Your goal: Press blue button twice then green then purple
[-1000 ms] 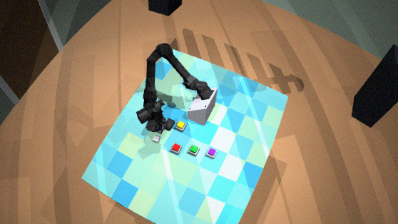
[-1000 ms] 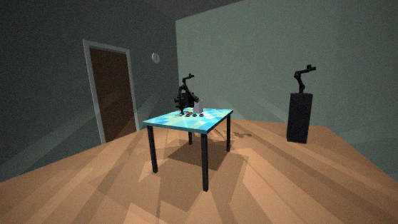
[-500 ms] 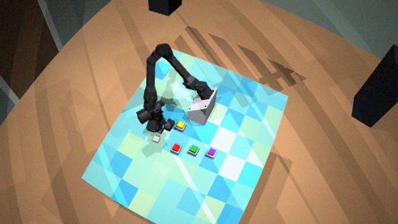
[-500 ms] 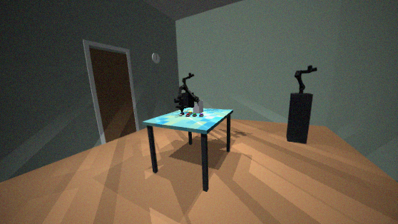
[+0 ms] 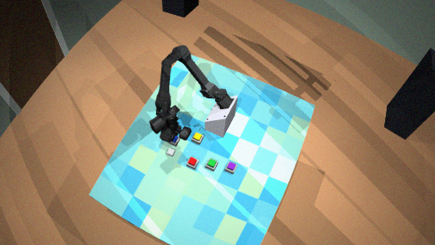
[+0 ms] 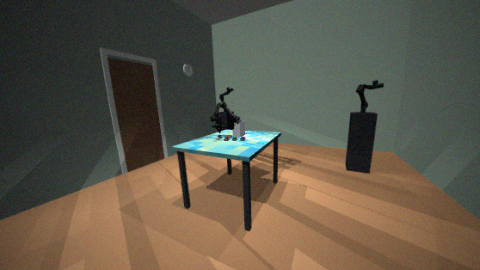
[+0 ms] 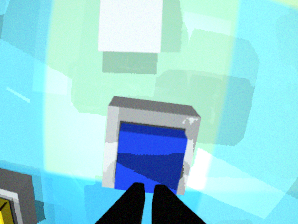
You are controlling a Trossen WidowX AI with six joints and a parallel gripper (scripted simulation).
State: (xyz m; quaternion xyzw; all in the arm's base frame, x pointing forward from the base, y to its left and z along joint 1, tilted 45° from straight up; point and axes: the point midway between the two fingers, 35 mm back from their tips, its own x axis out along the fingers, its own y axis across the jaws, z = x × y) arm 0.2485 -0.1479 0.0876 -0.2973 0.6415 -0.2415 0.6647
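The blue button is 30 mm below my gripper tip. From my gripper tip the other things lie so: yellow button (100 mm to the left, 70 mm behind, 30 mm below); small white block (70 mm ahead, 50 mm below, 20 mm to the left); red button (150 mm to the left, 60 mm ahead, 30 mm below).
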